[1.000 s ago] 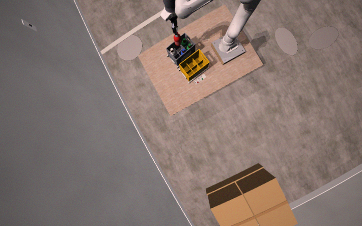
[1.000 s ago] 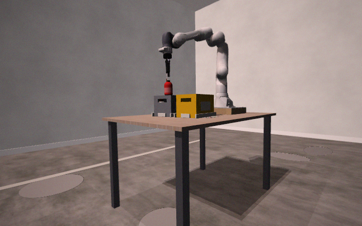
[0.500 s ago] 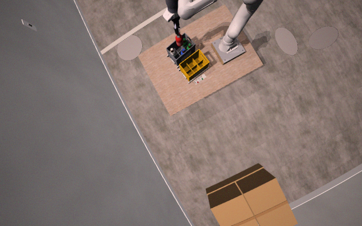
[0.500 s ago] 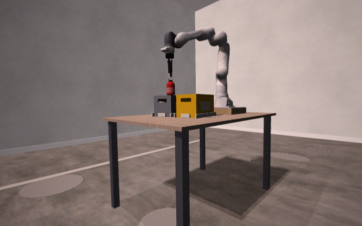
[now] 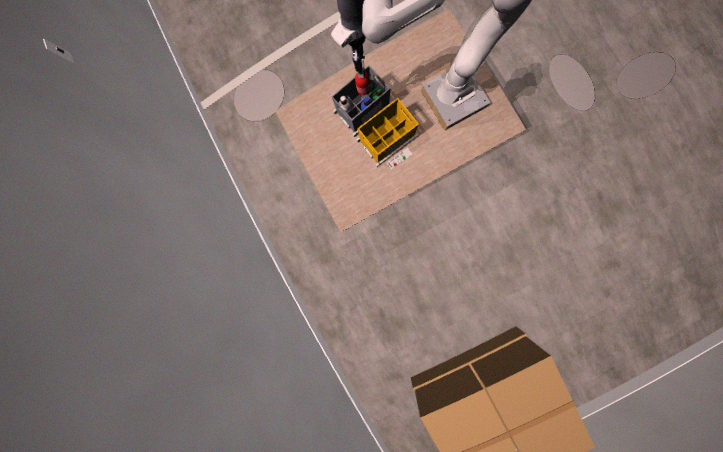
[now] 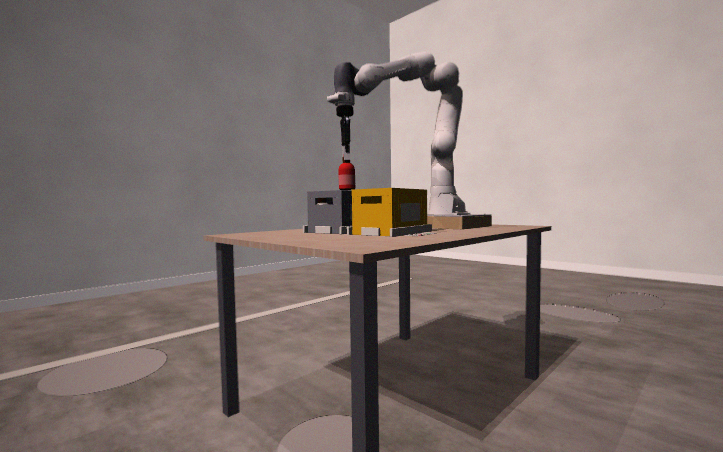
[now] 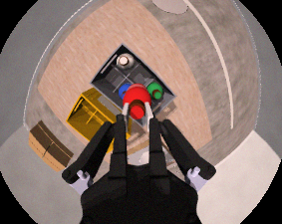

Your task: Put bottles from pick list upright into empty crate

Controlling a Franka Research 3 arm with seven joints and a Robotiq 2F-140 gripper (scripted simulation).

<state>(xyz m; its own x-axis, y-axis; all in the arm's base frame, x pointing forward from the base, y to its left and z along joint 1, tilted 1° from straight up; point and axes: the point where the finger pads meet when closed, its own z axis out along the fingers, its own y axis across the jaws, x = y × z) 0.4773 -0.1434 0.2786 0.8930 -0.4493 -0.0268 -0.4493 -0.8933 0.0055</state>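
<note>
The red bottle lies 8 cm below my hand. Round my hand: blue bottle 5 cm to the left, 26 cm below; then white bottle 12 cm ahead, 1 cm to the right, 26 cm below; then grey crate 2 cm ahead, 26 cm below.
</note>
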